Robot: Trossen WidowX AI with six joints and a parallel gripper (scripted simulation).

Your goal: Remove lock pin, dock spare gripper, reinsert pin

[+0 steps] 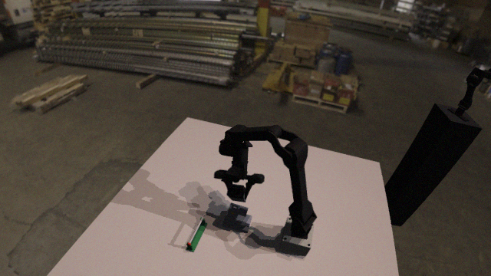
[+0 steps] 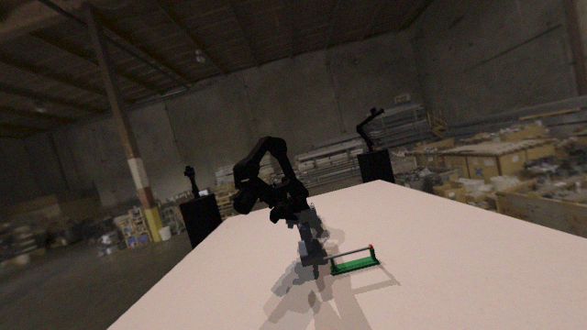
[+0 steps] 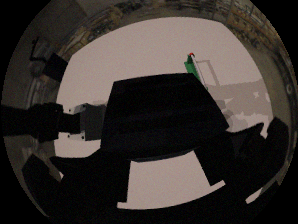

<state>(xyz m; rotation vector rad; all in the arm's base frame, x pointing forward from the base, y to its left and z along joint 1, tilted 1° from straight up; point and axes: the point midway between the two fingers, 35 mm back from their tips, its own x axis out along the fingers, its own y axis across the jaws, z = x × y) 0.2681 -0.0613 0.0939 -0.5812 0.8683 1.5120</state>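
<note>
Now: the green cradle 13 cm to the left of my gripper tip, 13 cm ahead of it and 12 cm below it. Also, from my gripper tip: grey mount (10 cm below, 2 cm to the left); spare gripper (1 cm to the right, 1 cm above).
</note>
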